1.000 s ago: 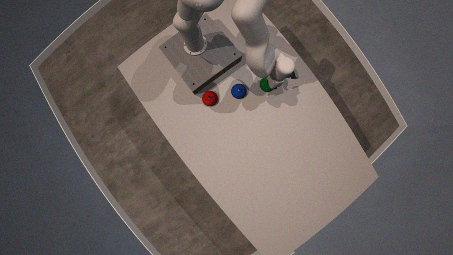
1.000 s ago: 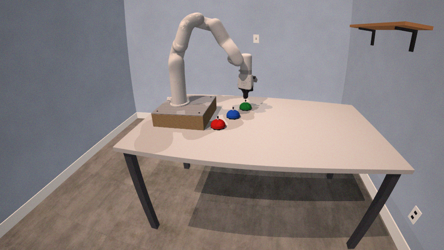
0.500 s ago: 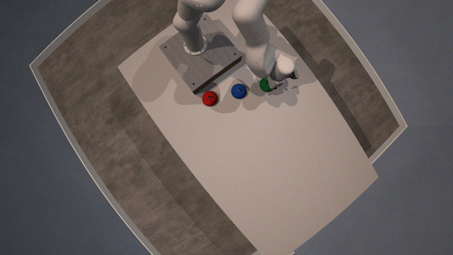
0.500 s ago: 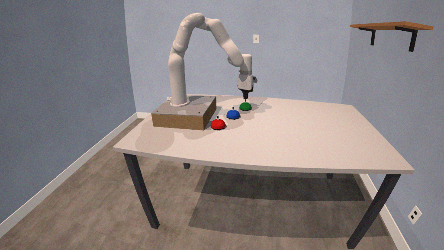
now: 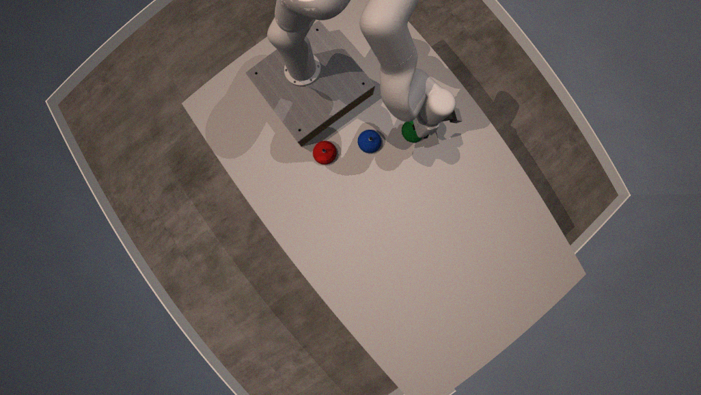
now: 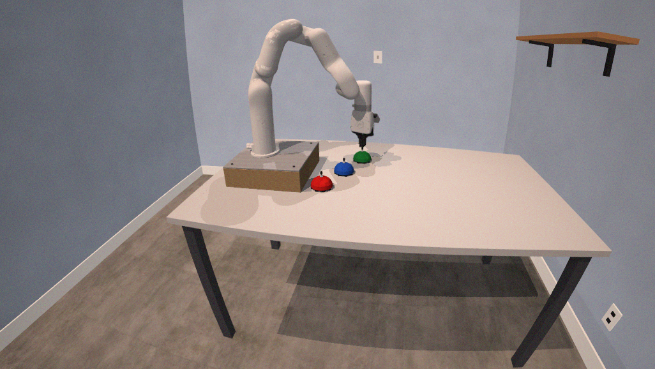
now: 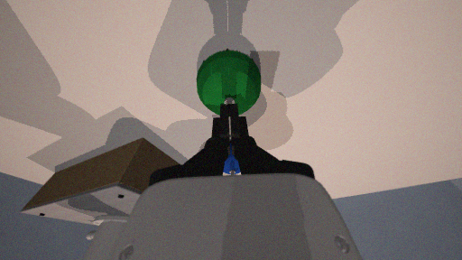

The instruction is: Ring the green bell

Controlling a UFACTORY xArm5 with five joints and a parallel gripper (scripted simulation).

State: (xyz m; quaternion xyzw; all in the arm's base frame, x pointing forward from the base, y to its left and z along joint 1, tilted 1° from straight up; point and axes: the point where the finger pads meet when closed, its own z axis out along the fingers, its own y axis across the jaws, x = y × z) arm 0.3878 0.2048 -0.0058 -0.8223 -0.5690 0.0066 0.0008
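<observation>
The green bell lies 50 mm below my hand. Round my hand: blue bell 60 mm behind, 150 mm to the right, 50 mm below; then red bell 110 mm behind, 310 mm to the right, 50 mm below.
</observation>
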